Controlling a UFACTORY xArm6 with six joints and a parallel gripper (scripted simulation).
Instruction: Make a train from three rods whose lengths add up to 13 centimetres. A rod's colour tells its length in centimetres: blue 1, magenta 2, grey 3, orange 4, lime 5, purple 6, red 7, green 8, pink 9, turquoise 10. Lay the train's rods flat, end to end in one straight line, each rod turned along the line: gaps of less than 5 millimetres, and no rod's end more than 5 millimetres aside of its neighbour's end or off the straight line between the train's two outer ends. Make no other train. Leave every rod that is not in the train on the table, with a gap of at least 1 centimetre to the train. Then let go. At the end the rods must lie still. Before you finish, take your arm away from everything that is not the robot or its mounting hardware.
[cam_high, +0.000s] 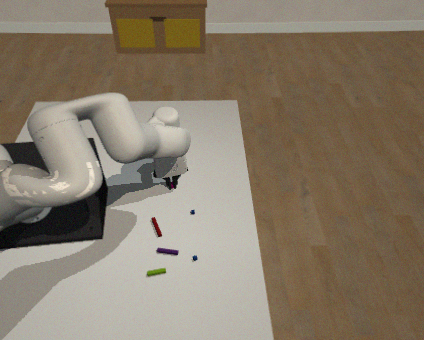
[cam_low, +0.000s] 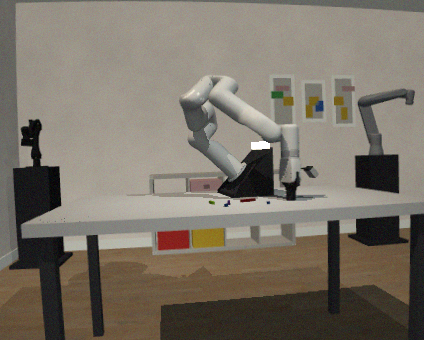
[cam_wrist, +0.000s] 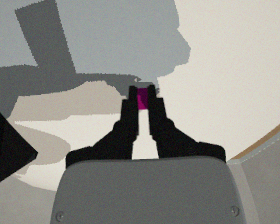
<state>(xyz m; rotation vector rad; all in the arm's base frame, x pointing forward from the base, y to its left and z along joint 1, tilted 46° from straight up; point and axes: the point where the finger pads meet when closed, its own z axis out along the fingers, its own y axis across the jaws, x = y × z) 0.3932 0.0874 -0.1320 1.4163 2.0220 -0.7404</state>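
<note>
Right now the magenta rod is 20 mm below my hand. Round my hand: red rod: 30 mm behind, 170 mm to the right, 20 mm below; purple rod: 10 mm ahead, 260 mm to the right, 20 mm below; lime rod: 20 mm behind, 320 mm to the right, 20 mm below.
</note>
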